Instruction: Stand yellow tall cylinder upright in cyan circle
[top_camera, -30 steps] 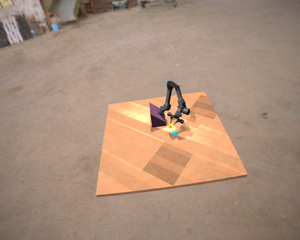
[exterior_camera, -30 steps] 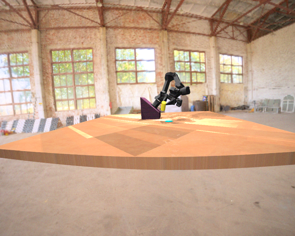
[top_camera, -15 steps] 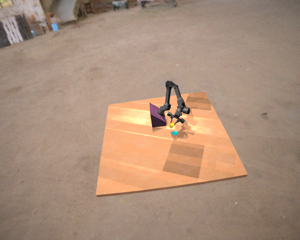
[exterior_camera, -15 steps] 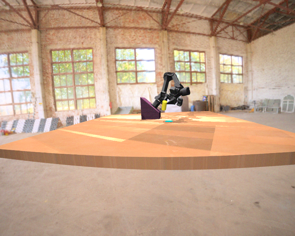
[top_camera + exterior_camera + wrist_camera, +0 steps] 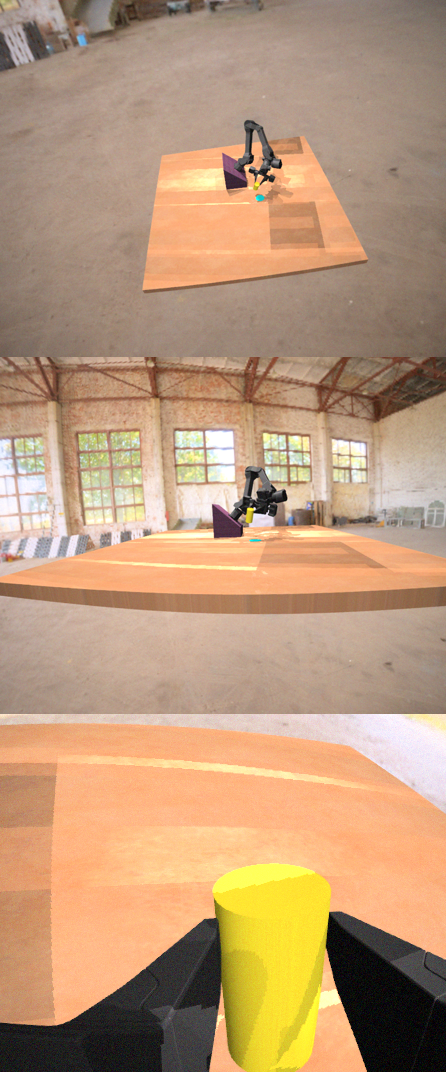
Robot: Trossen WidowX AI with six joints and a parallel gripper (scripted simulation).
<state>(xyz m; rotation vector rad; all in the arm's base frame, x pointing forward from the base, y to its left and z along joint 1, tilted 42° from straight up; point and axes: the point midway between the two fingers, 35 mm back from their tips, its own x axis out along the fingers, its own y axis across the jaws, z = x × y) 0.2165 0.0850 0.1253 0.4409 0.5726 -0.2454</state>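
My gripper tip is 10 mm past the cyan circle, 20 mm to the right of it and 140 mm above it. Round my gripper tip: yellow cylinder (10 mm to the right, 20 mm below).
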